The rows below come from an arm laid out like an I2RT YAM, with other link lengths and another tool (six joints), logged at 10 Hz.
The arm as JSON. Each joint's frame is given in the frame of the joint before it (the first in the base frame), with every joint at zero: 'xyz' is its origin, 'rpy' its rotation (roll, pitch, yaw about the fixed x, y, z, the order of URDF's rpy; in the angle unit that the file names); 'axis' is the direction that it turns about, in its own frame. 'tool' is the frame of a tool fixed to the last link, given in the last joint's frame.
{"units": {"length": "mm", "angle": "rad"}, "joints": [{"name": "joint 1", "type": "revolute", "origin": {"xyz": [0.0, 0.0, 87.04], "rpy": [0.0, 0.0, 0.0]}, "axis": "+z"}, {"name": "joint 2", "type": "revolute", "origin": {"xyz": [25.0, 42.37, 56.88], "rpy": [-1.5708, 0.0, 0.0]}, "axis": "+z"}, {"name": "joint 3", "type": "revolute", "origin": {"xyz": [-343.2, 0.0, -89.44], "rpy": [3.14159, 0.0, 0.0]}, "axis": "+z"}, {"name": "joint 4", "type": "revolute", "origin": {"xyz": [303.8, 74.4, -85.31], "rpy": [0.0, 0.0, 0.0]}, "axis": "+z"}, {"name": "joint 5", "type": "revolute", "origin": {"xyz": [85.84, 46.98, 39.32], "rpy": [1.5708, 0.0, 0.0]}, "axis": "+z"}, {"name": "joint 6", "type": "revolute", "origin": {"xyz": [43.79, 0.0, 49.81], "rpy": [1.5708, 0.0, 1.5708]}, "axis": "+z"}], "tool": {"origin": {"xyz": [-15.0, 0.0, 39.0], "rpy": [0.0, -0.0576, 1.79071]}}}
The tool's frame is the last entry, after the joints.
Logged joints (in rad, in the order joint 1, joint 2, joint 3, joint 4, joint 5, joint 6), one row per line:
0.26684, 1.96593, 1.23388, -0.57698, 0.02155, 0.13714
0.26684, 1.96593, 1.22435, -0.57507, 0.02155, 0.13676
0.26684, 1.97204, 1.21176, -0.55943, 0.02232, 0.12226
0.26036, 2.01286, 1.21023, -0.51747, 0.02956, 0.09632
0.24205, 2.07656, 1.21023, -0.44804, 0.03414, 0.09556
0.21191, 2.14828, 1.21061, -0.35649, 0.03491, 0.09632
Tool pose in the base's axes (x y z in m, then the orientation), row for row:
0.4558, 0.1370, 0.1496, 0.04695, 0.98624, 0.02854, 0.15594
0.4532, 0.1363, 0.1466, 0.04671, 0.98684, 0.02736, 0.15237
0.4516, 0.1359, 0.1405, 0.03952, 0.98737, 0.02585, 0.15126
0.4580, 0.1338, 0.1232, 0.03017, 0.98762, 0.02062, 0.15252
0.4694, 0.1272, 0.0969, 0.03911, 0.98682, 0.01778, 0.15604
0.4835, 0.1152, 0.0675, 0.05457, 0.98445, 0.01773, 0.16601
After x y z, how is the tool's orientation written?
As a quaternion, x y z w.
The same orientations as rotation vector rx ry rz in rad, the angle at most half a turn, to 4 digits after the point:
0.1344, 2.8241, 0.0817
0.1340, 2.8314, 0.0785
0.1135, 2.8347, 0.0742
0.0866, 2.8334, 0.0592
0.1120, 2.8256, 0.0509
0.1554, 2.8033, 0.0505

